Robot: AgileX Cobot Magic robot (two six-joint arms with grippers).
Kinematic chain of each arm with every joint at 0, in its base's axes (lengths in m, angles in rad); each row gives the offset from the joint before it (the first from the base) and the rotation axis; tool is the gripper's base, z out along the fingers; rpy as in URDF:
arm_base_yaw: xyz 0 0 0.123 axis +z
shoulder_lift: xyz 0 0 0 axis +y
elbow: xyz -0.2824 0 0.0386 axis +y
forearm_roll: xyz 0.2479 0 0.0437 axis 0.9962 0 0.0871
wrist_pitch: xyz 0 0 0 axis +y
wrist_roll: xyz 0.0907 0 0.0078 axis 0.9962 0 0.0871
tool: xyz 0 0 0 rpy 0 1.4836 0
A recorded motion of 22 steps. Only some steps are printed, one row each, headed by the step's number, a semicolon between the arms.
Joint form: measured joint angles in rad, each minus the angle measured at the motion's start. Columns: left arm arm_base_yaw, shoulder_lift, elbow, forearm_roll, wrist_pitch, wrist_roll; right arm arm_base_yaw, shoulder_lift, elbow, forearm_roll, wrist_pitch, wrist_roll.
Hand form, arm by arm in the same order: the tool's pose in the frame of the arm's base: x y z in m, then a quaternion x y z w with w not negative. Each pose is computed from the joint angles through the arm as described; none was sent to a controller.
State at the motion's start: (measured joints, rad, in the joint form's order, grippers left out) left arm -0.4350 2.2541 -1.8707 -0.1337 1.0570 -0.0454; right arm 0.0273 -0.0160 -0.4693 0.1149 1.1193 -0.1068
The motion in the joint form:
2: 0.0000 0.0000 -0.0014 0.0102 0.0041 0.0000; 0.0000 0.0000 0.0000 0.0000 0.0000 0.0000
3: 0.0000 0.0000 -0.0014 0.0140 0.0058 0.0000; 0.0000 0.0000 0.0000 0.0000 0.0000 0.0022
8: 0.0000 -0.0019 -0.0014 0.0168 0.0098 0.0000; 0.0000 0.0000 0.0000 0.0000 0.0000 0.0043
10: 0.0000 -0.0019 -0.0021 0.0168 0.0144 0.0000; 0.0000 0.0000 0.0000 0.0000 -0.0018 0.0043
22: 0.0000 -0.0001 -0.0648 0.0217 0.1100 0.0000; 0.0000 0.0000 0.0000 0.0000 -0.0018 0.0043
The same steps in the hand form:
2: 0.4257 -0.2086 0.1774 0.16839 0.97825 -0.08062 0.09045; -0.0069 0.0092 0.2644 -0.06178 0.86814 0.03783 0.49100
3: 0.4257 -0.2083 0.1773 0.16920 0.97829 -0.07875 0.09006; -0.0069 0.0092 0.2644 -0.06082 0.86821 0.03837 0.49096
8: 0.4254 -0.2079 0.1781 0.16993 0.97835 -0.07732 0.08934; -0.0069 0.0092 0.2644 -0.05991 0.86827 0.03889 0.49092
10: 0.4251 -0.2078 0.1782 0.17011 0.97852 -0.07691 0.08745; -0.0069 0.0092 0.2645 -0.05983 0.86784 0.03886 0.49170
22: 0.4250 -0.2078 0.1923 0.17540 0.97929 -0.07211 0.07089; -0.0069 0.0092 0.2645 -0.05983 0.86784 0.03886 0.49170

